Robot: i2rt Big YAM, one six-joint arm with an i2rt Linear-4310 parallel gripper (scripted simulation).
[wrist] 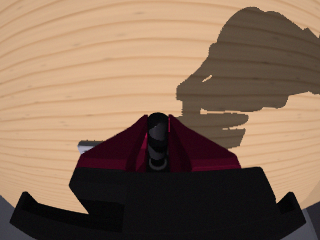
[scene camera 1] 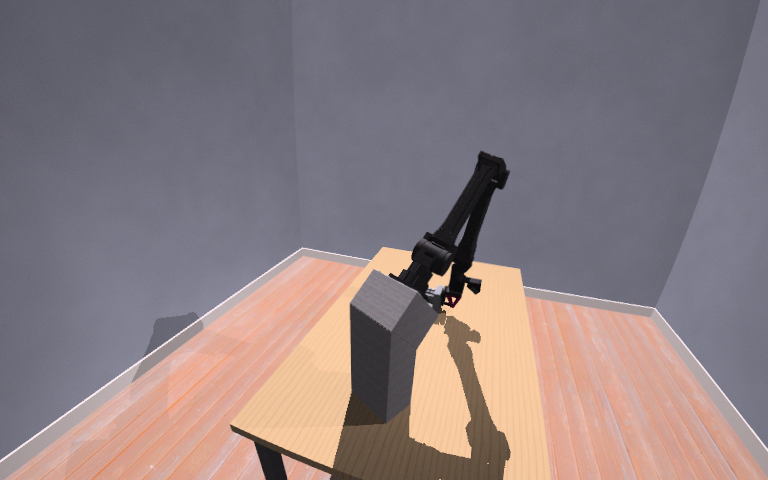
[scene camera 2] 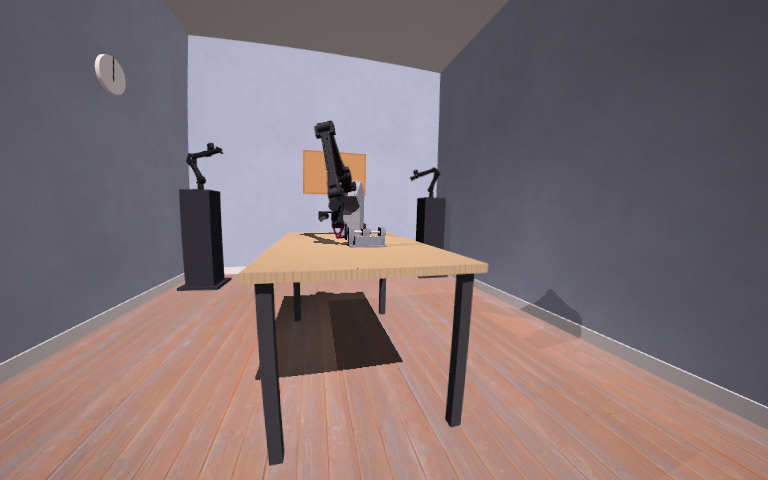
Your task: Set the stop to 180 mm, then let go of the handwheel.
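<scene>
I can see my gripper [wrist: 158, 121], and I can see a stop fixture [wrist: 82, 146] too.
</scene>
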